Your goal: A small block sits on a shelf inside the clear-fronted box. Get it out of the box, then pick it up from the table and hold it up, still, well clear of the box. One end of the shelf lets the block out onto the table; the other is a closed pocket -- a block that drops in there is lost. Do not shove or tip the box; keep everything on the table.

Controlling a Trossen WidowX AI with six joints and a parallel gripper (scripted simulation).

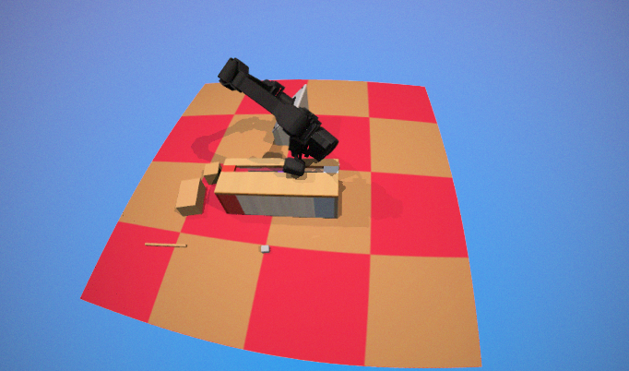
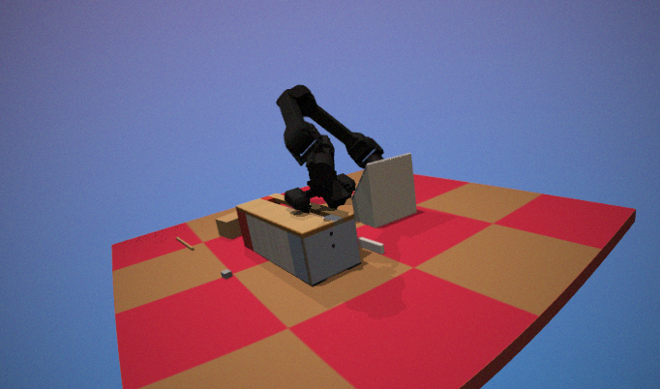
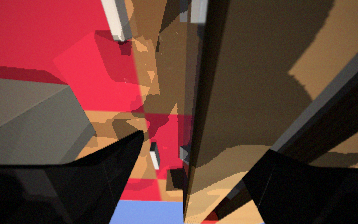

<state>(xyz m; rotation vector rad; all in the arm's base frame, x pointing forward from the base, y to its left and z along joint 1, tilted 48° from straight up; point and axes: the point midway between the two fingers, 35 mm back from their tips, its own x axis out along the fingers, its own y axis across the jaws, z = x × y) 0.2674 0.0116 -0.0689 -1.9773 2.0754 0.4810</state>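
Now: the box 40 mm ahead of my gripper tip, 30 mm to the right of it and 30 mm below it. Also, from my gripper tip: thin stick 310 mm ahead, 420 mm to the right, 80 mm below; then tan block 120 mm ahead, 370 mm to the right, 60 mm below; then purple block 50 mm ahead, 20 mm to the right.
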